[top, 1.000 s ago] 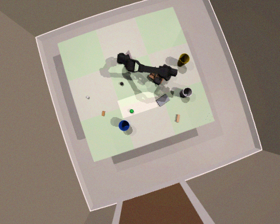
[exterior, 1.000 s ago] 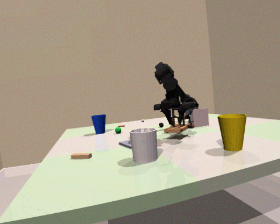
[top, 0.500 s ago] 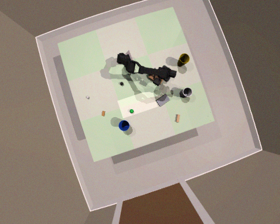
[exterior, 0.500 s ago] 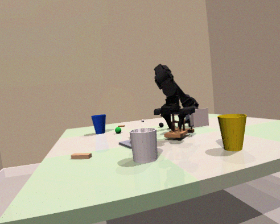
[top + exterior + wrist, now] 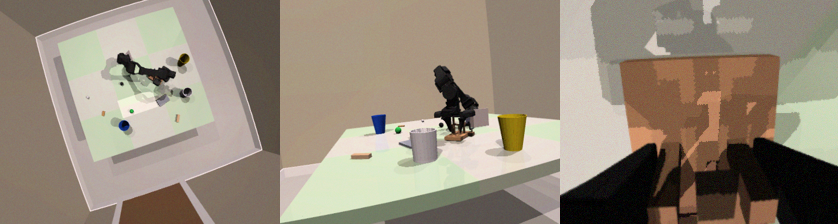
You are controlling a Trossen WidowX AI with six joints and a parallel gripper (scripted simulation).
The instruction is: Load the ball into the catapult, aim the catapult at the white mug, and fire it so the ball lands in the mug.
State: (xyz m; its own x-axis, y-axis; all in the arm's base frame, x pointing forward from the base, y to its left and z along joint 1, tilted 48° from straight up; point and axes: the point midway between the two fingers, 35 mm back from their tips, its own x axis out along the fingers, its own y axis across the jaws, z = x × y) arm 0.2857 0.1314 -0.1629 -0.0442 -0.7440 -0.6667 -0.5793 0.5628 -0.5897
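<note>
The black ball is 360 mm to the right of my gripper tip, 100 mm behind it and 20 mm below it. The rest, counted from my gripper tip: yellow cup 280 mm to the left, 70 mm behind; then flat grey plate 210 mm ahead, 40 mm to the right, 30 mm below; then brown wooden catapult 60 mm behind, 30 mm to the right, 20 mm above.
</note>
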